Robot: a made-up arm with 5 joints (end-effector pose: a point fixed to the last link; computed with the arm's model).
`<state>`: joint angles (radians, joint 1 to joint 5).
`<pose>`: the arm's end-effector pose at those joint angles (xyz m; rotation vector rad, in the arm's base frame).
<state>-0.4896 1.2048 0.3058 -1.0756 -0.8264</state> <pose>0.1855 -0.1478 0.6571 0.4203 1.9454 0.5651</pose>
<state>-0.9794 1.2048 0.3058 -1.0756 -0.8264</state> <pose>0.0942 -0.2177 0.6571 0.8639 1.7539 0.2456</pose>
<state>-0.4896 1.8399 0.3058 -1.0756 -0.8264</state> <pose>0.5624 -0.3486 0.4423 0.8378 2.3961 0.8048</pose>
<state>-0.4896 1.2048 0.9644 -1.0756 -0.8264</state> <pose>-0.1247 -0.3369 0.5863 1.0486 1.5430 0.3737</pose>
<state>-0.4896 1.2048 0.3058 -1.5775 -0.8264</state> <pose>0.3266 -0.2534 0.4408 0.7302 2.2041 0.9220</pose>
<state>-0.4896 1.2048 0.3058 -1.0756 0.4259</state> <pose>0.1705 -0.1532 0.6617 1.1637 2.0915 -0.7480</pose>
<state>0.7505 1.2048 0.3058 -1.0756 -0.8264</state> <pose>0.2000 0.1275 0.6571 -0.8784 2.0364 1.3088</pose>
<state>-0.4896 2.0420 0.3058 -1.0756 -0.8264</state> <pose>0.6488 -0.3947 0.3229 0.9846 2.5284 0.8834</pose>
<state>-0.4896 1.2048 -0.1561 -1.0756 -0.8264</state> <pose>0.3096 0.0830 0.6575 -0.0765 2.1489 0.6806</pose>
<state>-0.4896 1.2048 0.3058 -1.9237 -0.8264</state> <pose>0.3752 -0.2729 0.2544 0.9616 2.3485 1.1861</pose>
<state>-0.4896 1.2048 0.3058 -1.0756 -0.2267</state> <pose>0.1786 -0.1525 0.6577 0.7905 2.0934 -0.0359</pose>
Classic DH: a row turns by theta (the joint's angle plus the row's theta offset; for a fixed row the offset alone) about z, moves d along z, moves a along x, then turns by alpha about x. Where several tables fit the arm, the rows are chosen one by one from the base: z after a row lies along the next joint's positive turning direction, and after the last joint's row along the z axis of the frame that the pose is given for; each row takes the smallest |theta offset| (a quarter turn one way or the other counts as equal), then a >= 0, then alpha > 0; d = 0 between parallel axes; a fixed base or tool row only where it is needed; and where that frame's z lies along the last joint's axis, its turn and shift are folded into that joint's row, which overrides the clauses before.
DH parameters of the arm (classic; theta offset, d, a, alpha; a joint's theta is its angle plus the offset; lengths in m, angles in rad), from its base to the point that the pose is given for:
joint 1: 0 -0.1 0.12 -1.5708
joint 2: 1.5708 0.09 0.18 1.5708
joint 3: 0 -0.36 -0.1 1.5708
joint 4: 0 -0.04 0.06 -1.5708
joint 5: -1.5708 -0.56 0.01 1.5708
tool (fixed): 1.5708 0.01 0 0

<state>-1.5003 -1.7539 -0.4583 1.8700 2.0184</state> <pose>-0.0118 -0.7023 -0.1196 -1.3168 -0.3332 1.2617</pose>
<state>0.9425 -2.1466 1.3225 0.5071 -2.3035</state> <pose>0.1641 0.7707 -0.6890 0.7385 -1.4675 -0.5727</pose>
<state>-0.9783 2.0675 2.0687 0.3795 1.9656</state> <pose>0.4504 -0.2617 0.6814 -0.4441 1.5512 1.6389</pose>
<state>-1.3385 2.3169 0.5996 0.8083 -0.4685</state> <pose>0.3663 -0.2034 0.7211 0.7733 1.6130 -1.3037</pose>
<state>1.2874 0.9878 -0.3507 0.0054 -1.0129</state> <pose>-0.2845 -0.4475 0.5868 -1.7037 -0.1043 1.6669</pose>
